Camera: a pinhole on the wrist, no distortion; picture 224 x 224 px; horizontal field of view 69.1 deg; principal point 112.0 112.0 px. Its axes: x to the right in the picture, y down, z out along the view. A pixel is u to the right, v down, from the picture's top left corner.
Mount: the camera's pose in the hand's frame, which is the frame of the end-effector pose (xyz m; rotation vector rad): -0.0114 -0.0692 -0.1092 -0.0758 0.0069 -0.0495
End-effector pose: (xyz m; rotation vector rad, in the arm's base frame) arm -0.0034 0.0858 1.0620 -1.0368 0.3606 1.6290
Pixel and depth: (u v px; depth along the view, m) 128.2 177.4 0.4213
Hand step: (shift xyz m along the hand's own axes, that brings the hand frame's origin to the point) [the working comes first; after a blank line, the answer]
In the camera's frame: 0.0420 0.1694 0.4213

0.0425 0.1292 0.2978
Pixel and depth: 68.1 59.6 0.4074
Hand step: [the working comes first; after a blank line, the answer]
In the camera's frame: -0.1100 -0.1312 0.4074

-0.1241 -0.1637 0.3075
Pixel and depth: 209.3 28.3 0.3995
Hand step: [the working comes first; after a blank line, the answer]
In the camera's frame: 0.2390 -0.2056 0.3995

0.2207 -0.2556 0.3035
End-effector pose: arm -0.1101 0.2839 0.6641 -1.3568 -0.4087 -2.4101
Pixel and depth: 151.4 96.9 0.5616
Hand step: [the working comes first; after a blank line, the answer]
In the camera's frame: 0.1360 -0.0521 0.5616

0.1268 -0.0855 0.4540
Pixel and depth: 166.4 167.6 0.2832
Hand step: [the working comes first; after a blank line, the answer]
In the camera's frame: 0.0947 0.0968 0.2832

0.0904 0.0439 0.1654
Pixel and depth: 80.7 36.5 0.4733
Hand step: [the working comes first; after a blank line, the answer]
In the camera's frame: -0.0911 -0.2197 0.4733

-0.1090 -0.2477 0.3799
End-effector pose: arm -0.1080 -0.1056 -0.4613 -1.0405 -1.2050 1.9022
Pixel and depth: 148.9 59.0 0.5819
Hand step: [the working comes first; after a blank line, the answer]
In the camera's frame: 0.1320 -0.1896 0.5819

0.1162 -0.2206 0.4847
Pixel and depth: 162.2 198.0 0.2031
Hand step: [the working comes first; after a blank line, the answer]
In the camera's frame: 0.0627 0.1074 0.2031

0.0583 0.0500 0.0849
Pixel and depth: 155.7 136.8 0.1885
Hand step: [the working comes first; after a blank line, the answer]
In the camera's frame: 0.0506 0.0287 0.1885

0.0422 -0.0289 0.0763
